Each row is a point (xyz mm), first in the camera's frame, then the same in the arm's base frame.
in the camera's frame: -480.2 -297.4 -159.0
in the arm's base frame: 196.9 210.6 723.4
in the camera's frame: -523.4 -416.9 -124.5
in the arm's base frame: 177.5 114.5 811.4
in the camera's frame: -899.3 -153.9 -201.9
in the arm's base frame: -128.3 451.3 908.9
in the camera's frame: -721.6 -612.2 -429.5
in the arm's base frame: -190.1 -69.3 772.8
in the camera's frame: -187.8 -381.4 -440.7
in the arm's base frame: 216.5 5.4 363.7
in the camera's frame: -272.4 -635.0 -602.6
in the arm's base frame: 23.3 -239.9 375.8
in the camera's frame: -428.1 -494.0 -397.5
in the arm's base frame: 58.2 -30.1 578.1
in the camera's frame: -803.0 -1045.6 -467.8
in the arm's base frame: -314.1 -465.3 926.8
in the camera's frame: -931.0 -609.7 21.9
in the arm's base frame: -42.2 65.0 1228.5
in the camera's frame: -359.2 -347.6 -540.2
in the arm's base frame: 26.5 66.4 387.8
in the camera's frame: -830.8 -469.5 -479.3
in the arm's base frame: -291.4 86.8 761.3
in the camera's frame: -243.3 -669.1 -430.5
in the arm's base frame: 157.0 -251.1 492.6
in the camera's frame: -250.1 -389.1 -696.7
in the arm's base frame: -1.5 -28.4 219.4
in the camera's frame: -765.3 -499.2 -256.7
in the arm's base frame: -96.7 78.7 890.7
